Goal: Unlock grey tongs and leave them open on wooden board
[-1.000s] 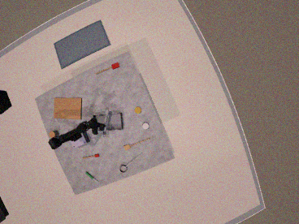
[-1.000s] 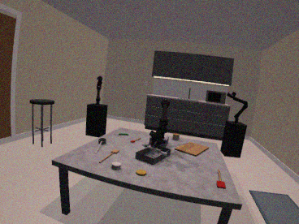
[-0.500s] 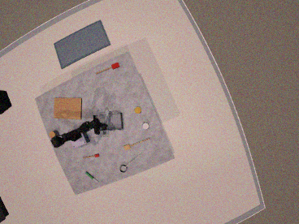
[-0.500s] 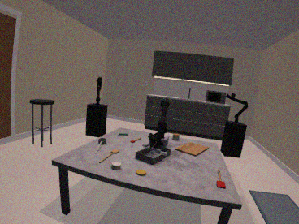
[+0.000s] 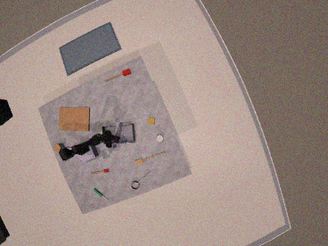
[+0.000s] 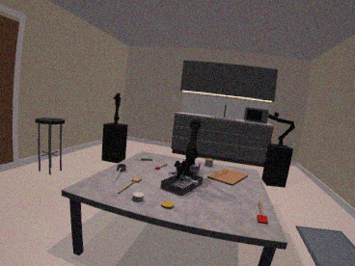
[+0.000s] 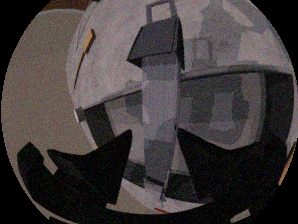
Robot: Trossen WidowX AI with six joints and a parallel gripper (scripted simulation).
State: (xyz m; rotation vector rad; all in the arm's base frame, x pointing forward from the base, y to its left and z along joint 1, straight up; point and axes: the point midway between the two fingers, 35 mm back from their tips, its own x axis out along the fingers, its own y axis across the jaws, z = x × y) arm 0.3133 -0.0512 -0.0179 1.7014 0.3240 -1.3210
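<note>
My gripper tip is now 3 cm to the right of the roasting tin, 2 cm short of it and 1 cm above it. From my gripper tip the other things lie so: yellow disc 36 cm ahead, 3 cm below, 2 cm to the right; white disc 35 cm ahead, 20 cm to the right, 2 cm below; red-tipped stick 35 cm behind, 21 cm to the right, 3 cm below.
</note>
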